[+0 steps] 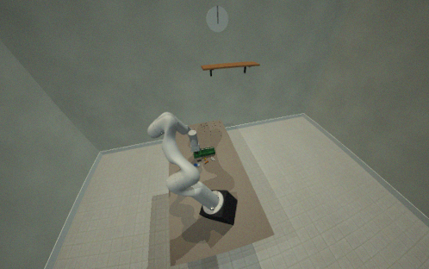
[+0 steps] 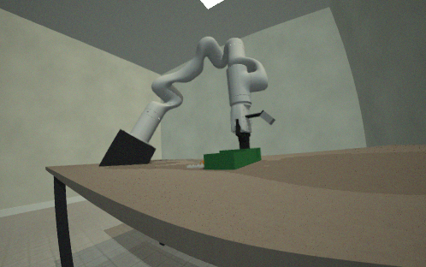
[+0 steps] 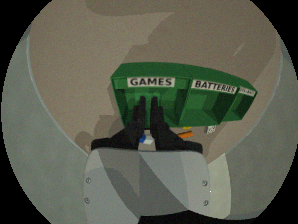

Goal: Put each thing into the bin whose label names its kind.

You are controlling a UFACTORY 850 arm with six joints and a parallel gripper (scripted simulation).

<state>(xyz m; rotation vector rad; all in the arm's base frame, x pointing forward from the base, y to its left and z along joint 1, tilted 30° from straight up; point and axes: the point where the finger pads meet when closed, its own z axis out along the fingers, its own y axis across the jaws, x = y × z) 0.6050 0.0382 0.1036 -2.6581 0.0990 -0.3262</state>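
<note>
Now: the black battery 8 cm behind my hand, 2 cm to the right of it and 5 cm below it. Round my hand: blue thing: 14 cm behind, 1 cm to the left, 5 cm below; then orange battery: 12 cm behind, 9 cm to the right, 5 cm below; then yellow die: 8 cm behind, 8 cm to the right, 5 cm below.
</note>
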